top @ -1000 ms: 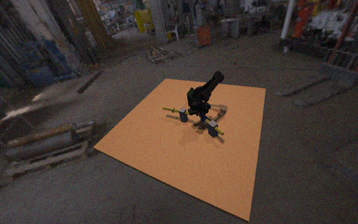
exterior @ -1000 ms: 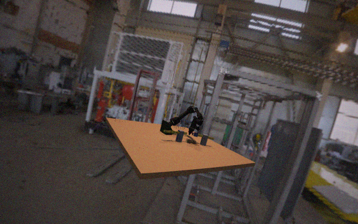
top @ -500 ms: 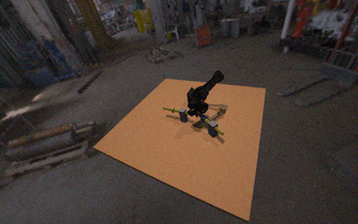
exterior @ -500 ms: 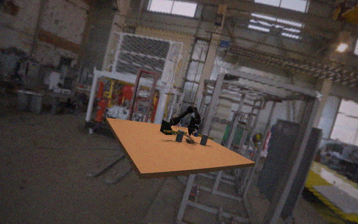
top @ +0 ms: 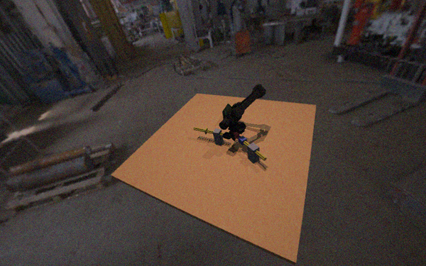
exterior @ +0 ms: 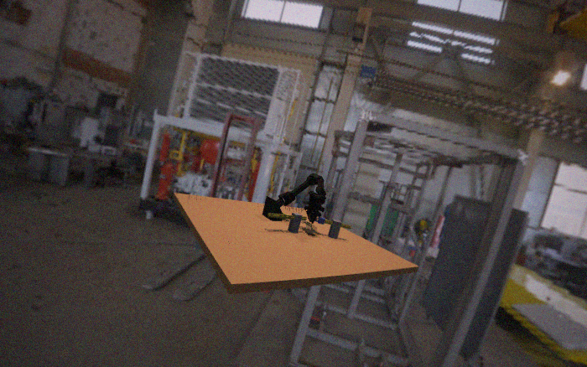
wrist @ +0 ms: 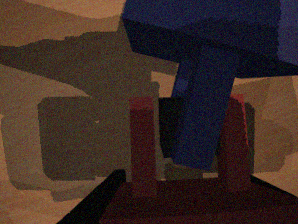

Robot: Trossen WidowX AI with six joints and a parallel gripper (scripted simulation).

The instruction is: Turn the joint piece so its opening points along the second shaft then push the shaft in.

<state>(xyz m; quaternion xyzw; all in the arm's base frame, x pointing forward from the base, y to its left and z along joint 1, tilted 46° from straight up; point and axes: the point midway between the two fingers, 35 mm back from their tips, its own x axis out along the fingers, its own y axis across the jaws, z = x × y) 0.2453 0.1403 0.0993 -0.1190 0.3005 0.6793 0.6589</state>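
My gripper tip is 40 mm below the red joint piece.
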